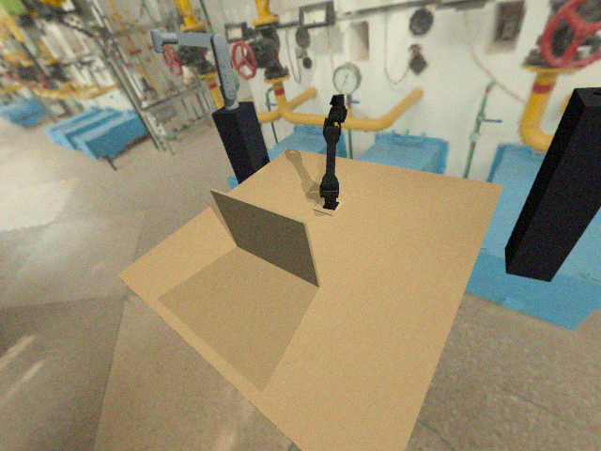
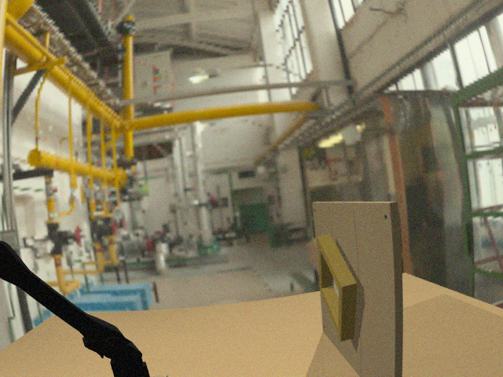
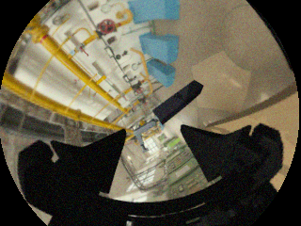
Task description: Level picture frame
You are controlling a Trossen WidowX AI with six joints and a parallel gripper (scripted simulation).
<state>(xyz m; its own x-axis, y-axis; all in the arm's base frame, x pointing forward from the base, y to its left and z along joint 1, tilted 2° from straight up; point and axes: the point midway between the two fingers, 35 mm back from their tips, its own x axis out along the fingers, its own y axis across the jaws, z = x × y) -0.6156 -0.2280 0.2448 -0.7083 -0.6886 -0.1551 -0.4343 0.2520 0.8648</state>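
Right now the yellow picture frame is 1050 mm ahead of my gripper tip, 160 mm to the left of it and 60 mm below it. The rest, counted from my gripper tip: tan wall panel: 1060 mm ahead, 160 mm to the left, 70 mm below.
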